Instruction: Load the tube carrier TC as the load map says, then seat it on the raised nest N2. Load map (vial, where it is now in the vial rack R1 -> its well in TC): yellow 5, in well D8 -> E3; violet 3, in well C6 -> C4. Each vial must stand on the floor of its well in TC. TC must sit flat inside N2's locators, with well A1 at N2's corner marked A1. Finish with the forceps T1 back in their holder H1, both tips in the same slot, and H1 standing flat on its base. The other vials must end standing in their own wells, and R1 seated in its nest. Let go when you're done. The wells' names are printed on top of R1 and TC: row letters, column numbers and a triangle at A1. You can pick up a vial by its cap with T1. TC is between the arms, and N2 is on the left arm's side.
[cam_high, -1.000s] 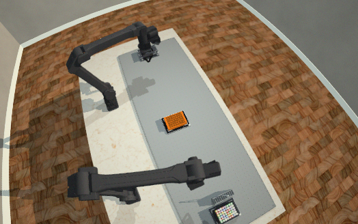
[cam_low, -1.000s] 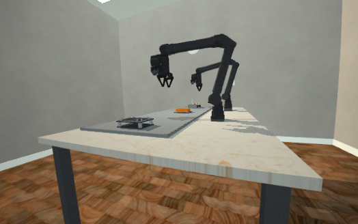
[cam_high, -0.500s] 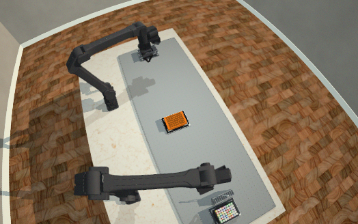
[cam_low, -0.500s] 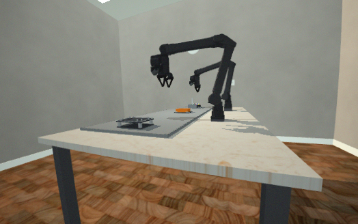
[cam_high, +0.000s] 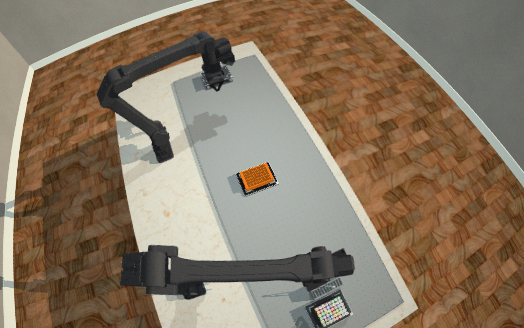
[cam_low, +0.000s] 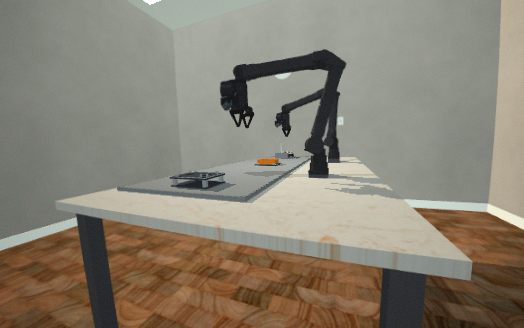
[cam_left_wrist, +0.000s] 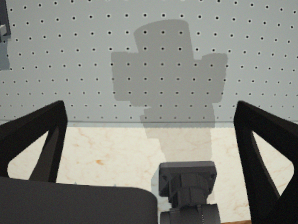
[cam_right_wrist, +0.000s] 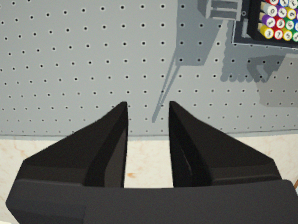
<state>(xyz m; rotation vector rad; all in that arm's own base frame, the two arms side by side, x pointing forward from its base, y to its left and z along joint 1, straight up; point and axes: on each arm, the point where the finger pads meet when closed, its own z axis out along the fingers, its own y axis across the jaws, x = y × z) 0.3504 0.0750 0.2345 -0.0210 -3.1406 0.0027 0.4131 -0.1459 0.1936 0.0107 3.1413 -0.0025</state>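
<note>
The slotted grey holder is 20 cm below my right hand, 8 cm to the right of it and 8 cm ahead of it.
</note>
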